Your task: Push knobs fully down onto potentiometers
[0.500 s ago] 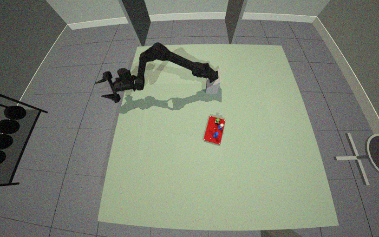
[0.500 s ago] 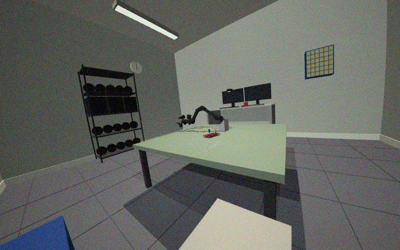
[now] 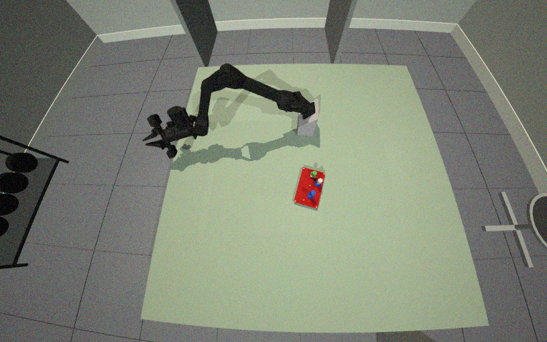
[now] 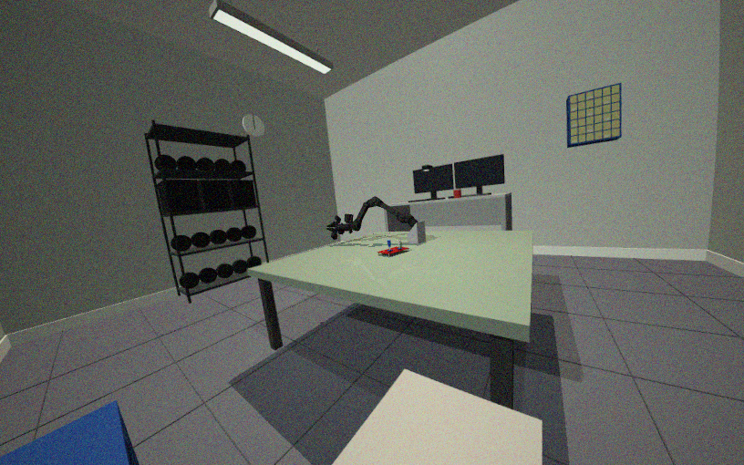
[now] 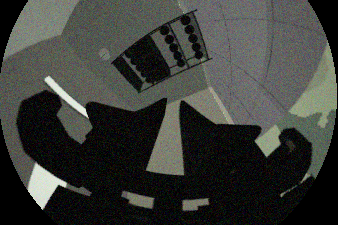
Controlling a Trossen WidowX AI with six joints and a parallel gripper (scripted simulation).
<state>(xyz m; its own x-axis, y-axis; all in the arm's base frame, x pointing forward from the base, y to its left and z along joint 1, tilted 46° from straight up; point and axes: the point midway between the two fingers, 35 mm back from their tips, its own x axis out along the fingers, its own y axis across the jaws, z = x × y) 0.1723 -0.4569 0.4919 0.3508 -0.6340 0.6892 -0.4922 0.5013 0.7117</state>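
Right now my gripper tip is 180 mm short of the blue knob, 710 mm to the right of it and 70 mm above it.
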